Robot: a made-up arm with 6 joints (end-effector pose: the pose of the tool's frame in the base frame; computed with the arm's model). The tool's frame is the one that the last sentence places.
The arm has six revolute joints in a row. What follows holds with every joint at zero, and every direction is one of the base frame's.
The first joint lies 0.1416 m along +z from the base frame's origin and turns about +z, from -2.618 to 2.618 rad.
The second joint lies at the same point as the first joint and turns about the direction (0.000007, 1, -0.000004), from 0 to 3.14 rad.
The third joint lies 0.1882 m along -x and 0.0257 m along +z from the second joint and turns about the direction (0.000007, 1, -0.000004), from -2.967 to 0 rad.
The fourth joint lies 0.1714 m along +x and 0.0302 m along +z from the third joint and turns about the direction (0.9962, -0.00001, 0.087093), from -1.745 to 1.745 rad.
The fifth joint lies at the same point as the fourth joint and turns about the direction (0.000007, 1, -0.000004), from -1.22 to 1.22 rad.
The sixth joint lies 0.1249 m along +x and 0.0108 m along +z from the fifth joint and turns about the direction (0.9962, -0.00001, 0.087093), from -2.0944 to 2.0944 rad.
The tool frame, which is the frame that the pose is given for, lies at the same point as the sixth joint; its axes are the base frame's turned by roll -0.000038, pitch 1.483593 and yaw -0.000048 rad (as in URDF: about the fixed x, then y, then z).
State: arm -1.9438 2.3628 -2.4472 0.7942 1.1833 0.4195
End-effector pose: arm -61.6 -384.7 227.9 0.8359 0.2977 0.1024 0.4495
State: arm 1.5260 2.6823 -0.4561 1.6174 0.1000 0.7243
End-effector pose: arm -11.1 33.5 -57.7 0.3934 0.8751 -0.2766 0.0538
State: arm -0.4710 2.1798 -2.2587 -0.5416 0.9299 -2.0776
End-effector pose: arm 319.8 -221.0 252.3 0.6814 -0.5700 0.4378 0.1381
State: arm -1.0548 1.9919 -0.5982 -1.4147 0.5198 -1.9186
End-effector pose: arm 34.9 -186.4 31.9 0.8609 -0.4333 -0.0756 0.2555
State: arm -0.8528 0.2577 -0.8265 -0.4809 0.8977 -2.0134
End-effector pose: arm 10.3 -80.8 310.9 0.4209 -0.6383 0.6260 0.1537
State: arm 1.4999 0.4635 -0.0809 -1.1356 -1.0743 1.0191
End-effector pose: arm -93.7 91.0 239.8 -0.5971 0.1884 0.7239 0.2896
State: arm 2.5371 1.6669 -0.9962 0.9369 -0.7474 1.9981
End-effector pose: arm -208.9 227.7 235.0 -0.2784 -0.6757 -0.4872 0.4781
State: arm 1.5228 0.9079 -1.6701 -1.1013 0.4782 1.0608
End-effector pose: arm 56.3 98.1 512.2 -0.1719 0.4537 0.5332 0.6930
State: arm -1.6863 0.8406 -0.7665 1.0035 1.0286 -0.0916
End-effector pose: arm 74.8 -141.7 259.5 0.6911 0.4991 0.1060 0.5119
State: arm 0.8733 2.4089 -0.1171 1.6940 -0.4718 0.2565
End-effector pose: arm 39.9 -40.2 13.8 0.4073 0.8225 -0.3610 0.1654
